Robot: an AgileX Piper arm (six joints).
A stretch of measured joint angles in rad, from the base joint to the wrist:
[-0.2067, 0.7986, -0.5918, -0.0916, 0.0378, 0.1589]
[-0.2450, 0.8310, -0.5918, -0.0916, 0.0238, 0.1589]
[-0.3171, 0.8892, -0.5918, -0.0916, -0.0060, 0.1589]
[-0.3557, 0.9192, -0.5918, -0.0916, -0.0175, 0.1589]
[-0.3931, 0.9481, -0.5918, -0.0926, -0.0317, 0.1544]
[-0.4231, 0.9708, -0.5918, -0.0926, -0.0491, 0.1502]
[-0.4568, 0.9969, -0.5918, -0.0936, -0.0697, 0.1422]
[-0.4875, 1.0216, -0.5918, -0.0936, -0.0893, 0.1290]
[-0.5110, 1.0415, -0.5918, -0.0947, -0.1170, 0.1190]
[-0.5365, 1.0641, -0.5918, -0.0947, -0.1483, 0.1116]
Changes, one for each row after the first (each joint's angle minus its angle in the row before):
[-0.0383, 0.0324, 0.0000, 0.0000, -0.0140, 0.0000]
[-0.0721, 0.0582, 0.0000, 0.0000, -0.0298, 0.0000]
[-0.0386, 0.0300, 0.0000, 0.0000, -0.0115, 0.0000]
[-0.0374, 0.0289, 0.0000, -0.0010, -0.0142, -0.0045]
[-0.0300, 0.0227, 0.0000, 0.0000, -0.0174, -0.0042]
[-0.0337, 0.0261, 0.0000, -0.0010, -0.0206, -0.0080]
[-0.0307, 0.0247, 0.0000, 0.0000, -0.0196, -0.0132]
[-0.0235, 0.0199, 0.0000, -0.0011, -0.0277, -0.0100]
[-0.0255, 0.0226, 0.0000, 0.0000, -0.0313, -0.0074]

